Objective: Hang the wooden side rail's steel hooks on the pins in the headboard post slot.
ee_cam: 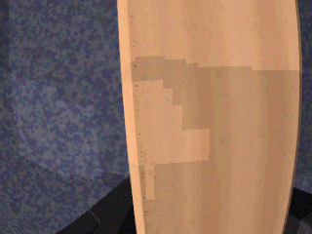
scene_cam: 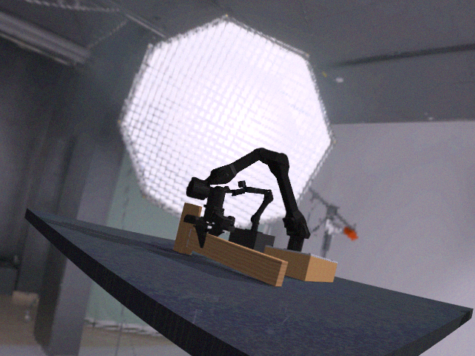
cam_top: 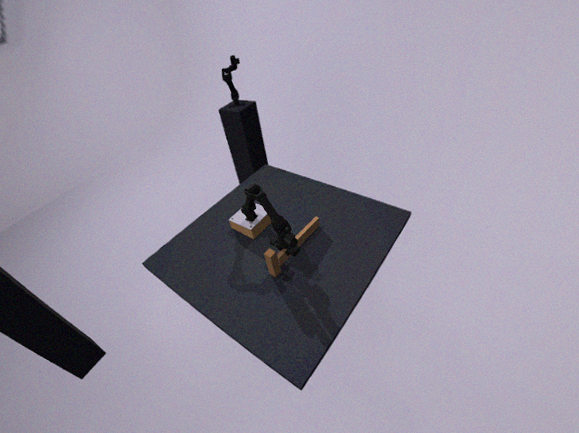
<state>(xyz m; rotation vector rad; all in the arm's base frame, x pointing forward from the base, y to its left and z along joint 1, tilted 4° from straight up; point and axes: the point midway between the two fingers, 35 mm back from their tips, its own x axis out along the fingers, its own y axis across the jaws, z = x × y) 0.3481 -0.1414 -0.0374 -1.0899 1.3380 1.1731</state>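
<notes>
Right now the wooden headboard post is 120 mm to the right of my gripper tip, 40 mm above it and 10 mm behind it.
</notes>
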